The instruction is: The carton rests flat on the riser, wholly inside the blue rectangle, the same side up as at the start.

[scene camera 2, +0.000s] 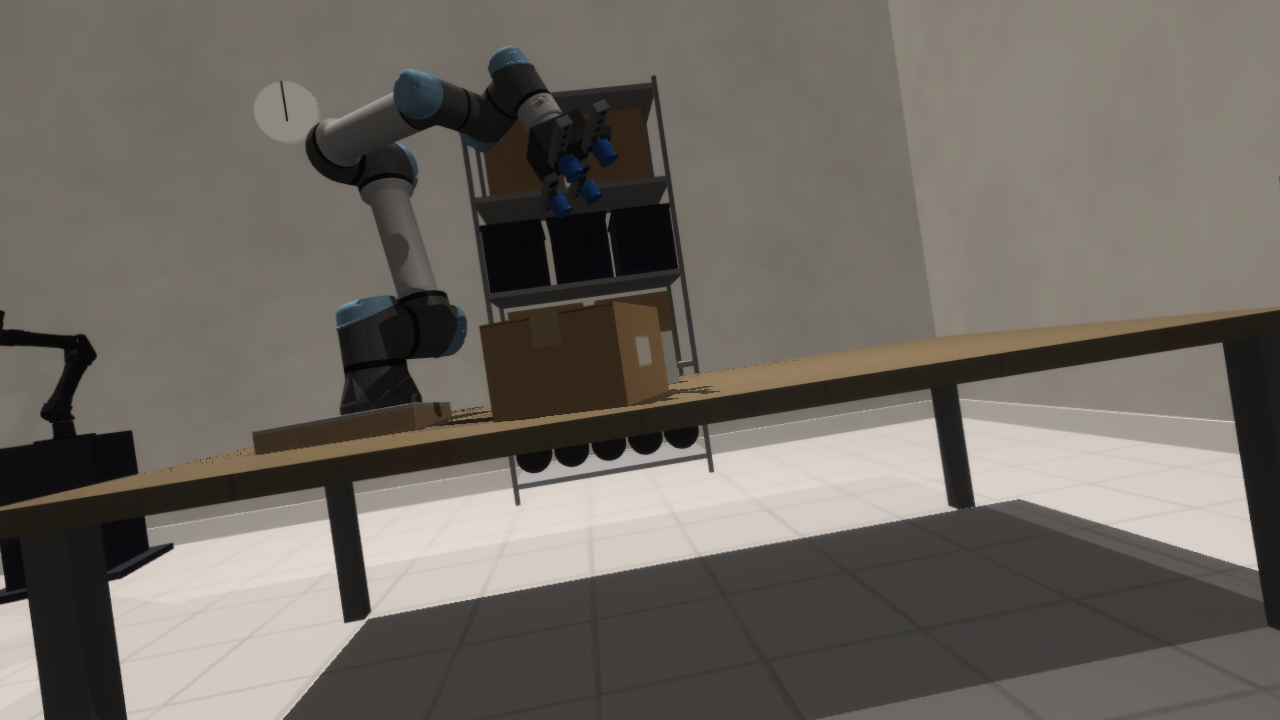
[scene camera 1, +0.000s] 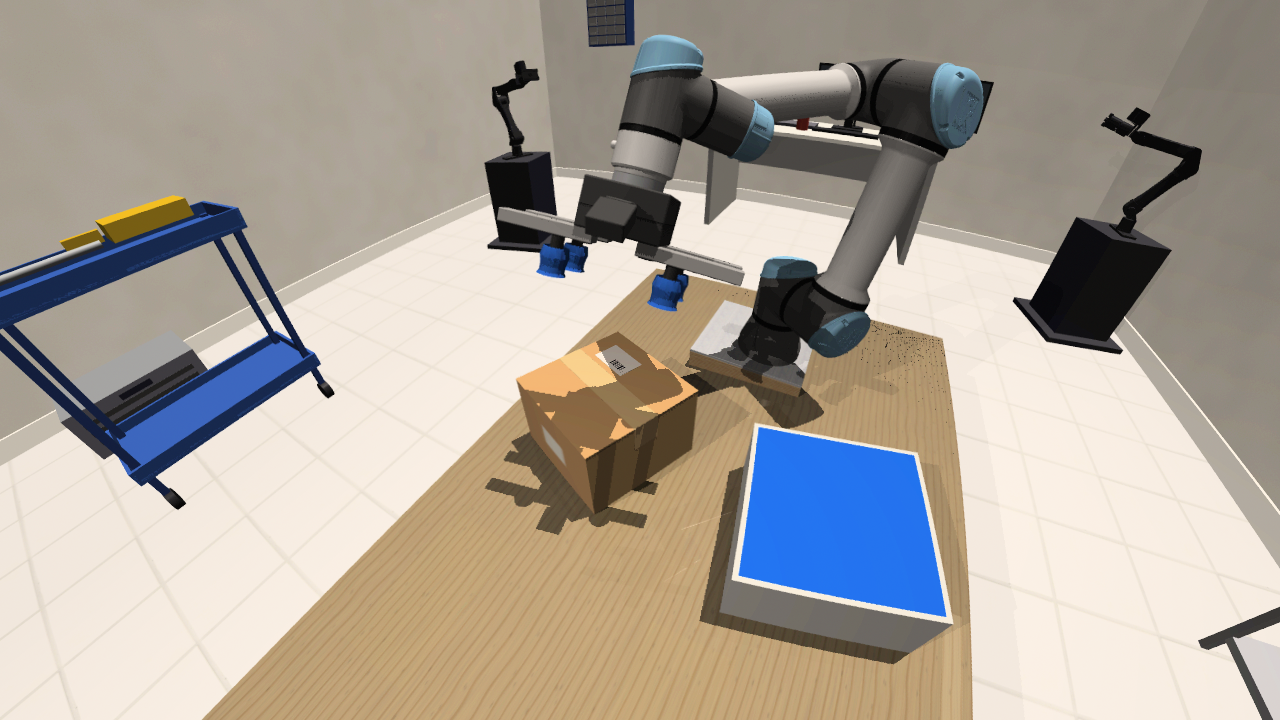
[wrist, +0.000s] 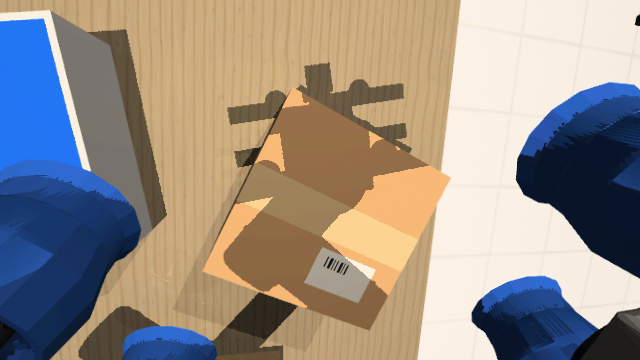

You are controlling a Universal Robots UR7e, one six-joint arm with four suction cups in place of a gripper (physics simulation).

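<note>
The brown carton [scene camera 1: 608, 394] [scene camera 2: 554, 376] [wrist: 320, 210] rests upright on the table, turned at an angle, its taped top with a barcode label facing up. The grey riser [scene camera 1: 805, 616] [wrist: 100, 100] stands beside it, a stretch of table between them. The blue rectangle [scene camera 1: 832, 519] [wrist: 35, 90] with its white border covers the riser's top, and nothing rests on it. The riser does not show in scene camera 2. My gripper [scene camera 1: 617, 273] [scene camera 2: 581, 179] is open, its four blue cups holding nothing, high above the carton. In the wrist view the carton lies between the cups.
The wooden table [scene camera 1: 402, 582] [wrist: 190, 50] carries the arm's base on a low plate [scene camera 1: 716, 333] behind the riser. A blue cart [scene camera 1: 223, 398] stands off to the left in scene camera 1. A shelf rack [scene camera 2: 581, 288] stands behind the table in scene camera 2.
</note>
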